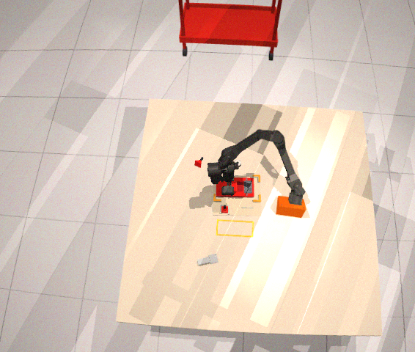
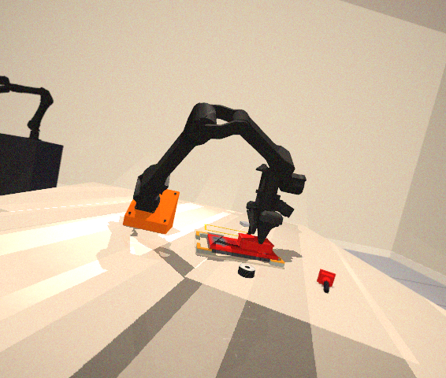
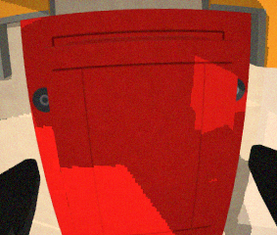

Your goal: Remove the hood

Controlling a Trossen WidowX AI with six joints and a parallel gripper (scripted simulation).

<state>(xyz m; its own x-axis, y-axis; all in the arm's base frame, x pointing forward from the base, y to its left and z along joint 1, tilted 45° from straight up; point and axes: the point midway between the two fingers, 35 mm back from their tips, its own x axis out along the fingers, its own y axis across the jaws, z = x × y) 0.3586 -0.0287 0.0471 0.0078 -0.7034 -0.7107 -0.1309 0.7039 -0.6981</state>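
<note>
Now: the hood 10 mm below my gripper tip. Also, from my gripper tip: white piece 30 mm ahead, 400 mm to the left, 40 mm below; black wheel 30 mm behind, 150 mm to the right, 40 mm below.
</note>
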